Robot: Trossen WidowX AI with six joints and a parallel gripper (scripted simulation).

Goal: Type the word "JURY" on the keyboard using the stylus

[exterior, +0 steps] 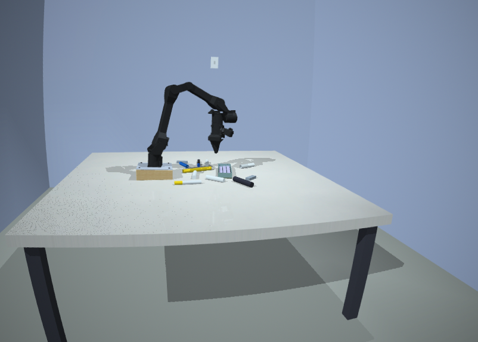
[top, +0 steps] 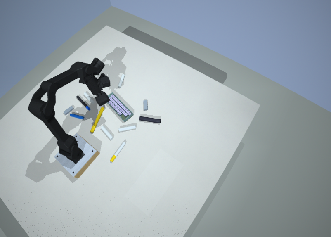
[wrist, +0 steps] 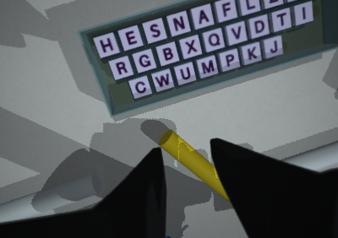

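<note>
Now: gripper tip 150 mm past the blue stylus, 80 mm above it and 70 mm to the right of it. Also, from my gripper tip: black cylinder 260 mm to the right, 90 mm ahead, 80 mm below; then black-and-blue pen 120 mm to the left, 80 mm below, 80 mm behind; then yellow stick 100 mm behind, 80 mm below, 20 mm to the right.
</note>
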